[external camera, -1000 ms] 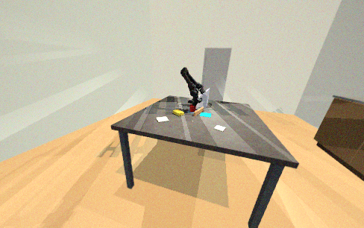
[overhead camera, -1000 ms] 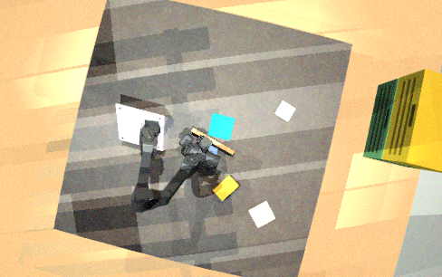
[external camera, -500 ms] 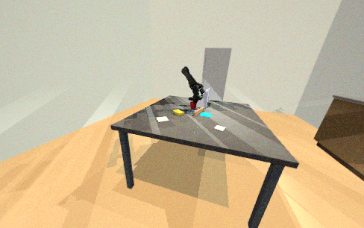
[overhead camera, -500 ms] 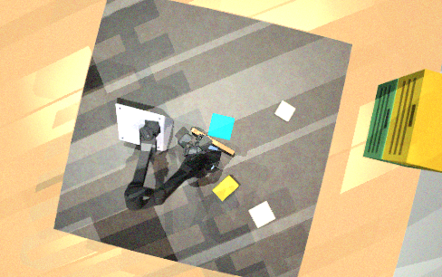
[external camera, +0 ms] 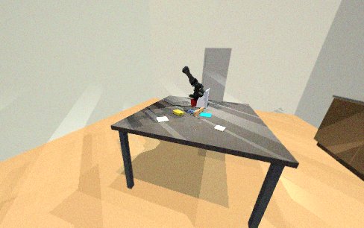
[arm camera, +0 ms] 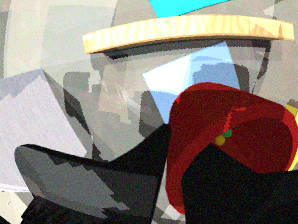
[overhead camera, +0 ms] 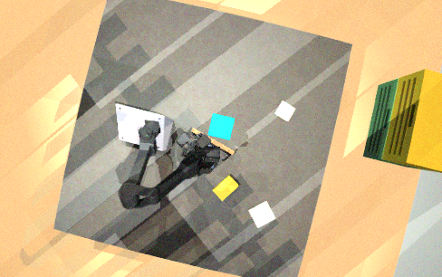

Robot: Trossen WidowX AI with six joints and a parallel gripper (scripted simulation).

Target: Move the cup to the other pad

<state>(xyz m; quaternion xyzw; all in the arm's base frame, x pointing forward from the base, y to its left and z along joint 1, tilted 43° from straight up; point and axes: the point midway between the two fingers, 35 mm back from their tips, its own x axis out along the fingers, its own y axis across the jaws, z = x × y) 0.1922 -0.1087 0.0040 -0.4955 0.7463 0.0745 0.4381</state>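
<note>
Right now the cyan pad is 9 cm ahead of my gripper tip, 13 cm to the left of it and 11 cm below it. From my gripper tip the other things lie so: cup (2 cm ahead, 2 cm to the right); then wooden bar (6 cm ahead, 5 cm to the left, 9 cm below); then pale blue pad (3 cm ahead, 3 cm to the right, 11 cm below).
</note>
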